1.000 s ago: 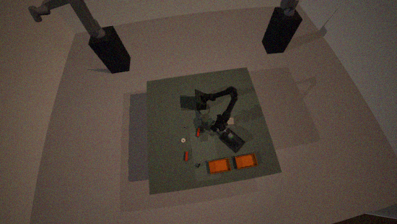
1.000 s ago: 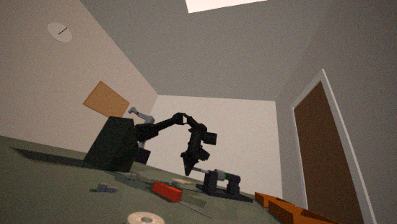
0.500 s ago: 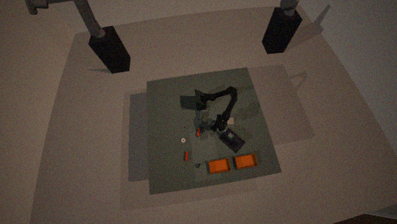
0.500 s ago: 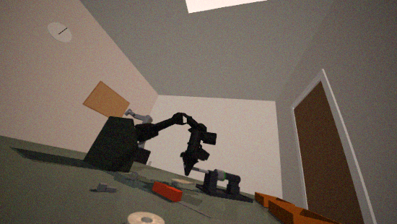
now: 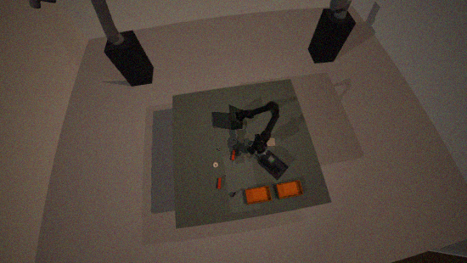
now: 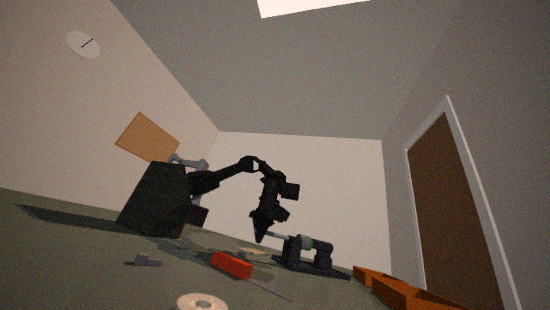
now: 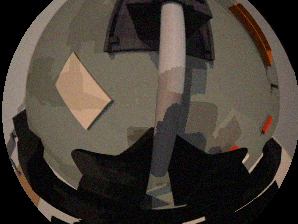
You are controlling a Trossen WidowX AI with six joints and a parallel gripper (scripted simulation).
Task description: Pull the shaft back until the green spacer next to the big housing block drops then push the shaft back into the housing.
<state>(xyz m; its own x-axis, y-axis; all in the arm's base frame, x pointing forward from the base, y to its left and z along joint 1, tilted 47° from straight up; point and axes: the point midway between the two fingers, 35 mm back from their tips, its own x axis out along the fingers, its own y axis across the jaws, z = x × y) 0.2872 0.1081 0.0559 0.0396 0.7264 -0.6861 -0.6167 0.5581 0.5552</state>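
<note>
Now: the grey shaft 7 cm ahead of my gripper tip, 5 cm to the left of it and 4 cm above it. The rest, counted from my gripper tip: white ring: 38 cm to the right, 9 cm ahead, 4 cm below; beige card: 13 cm to the left, 5 cm behind, 4 cm below; greenish spacer: 15 cm ahead, 12 cm to the left, 3 cm above.
</note>
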